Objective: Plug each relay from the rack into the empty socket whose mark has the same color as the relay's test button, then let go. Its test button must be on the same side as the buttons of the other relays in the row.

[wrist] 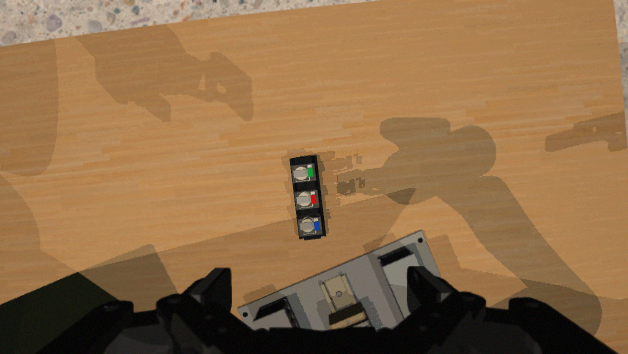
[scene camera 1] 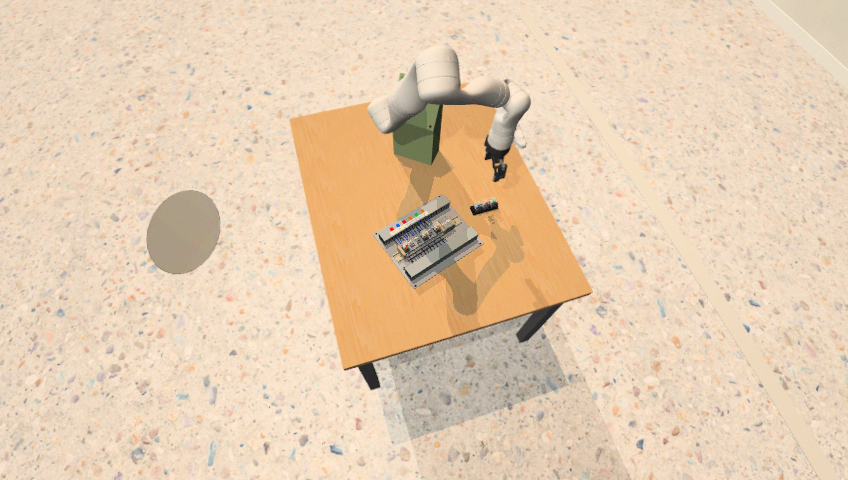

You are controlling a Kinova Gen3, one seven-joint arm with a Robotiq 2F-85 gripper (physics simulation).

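Places are measured from the arm's base along level axes (x ahead, y left, z up), in millimetres.
Where they show: gripper, fingertip midpoint: (wrist: 319,287) (scene camera 1: 491,169).
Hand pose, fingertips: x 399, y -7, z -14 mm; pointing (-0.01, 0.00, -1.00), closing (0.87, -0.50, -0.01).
Observation:
Things, the pixels of their centre, and the offset from my fingertips. "spot": a spot on its surface instead. Level surfaces: height alone.
- black rack, surface spot: (wrist: 303,161) spot: 17 mm ahead, 68 mm left, 244 mm down
- relay with the green button, body centre: (wrist: 304,172) 11 mm ahead, 55 mm left, 240 mm down
- relay with the red button, body centre: (wrist: 307,198) 2 mm back, 25 mm left, 240 mm down
- relay with the blue button, body centre: (wrist: 310,223) 14 mm back, 4 mm right, 240 mm down
- wooden table, surface height: 267 mm down
A black rack (scene camera 1: 474,210) (wrist: 303,161) stands on the table and holds three relays with clear tops. In the wrist view the relay with the green button (wrist: 302,173) is farthest from the board, the relay with the red button (wrist: 306,199) is in the middle, and the relay with the blue button (wrist: 308,225) is nearest. My gripper (scene camera 1: 499,172) (wrist: 319,287) is open and empty, above and behind the rack. The grey board (scene camera 1: 419,281) (wrist: 312,287) carries a row of sockets with some relays seated and a strip of colored marks (scene camera 1: 407,220). Socket details are too small to tell.
The wooden table (scene camera 1: 333,178) (wrist: 150,200) bears everything. A green pedestal (scene camera 1: 416,142) (wrist: 55,305) stands at the arm's base. Two grey ducts, the near one (scene camera 1: 443,258) and the far one (scene camera 1: 440,204), rise along the board's long sides.

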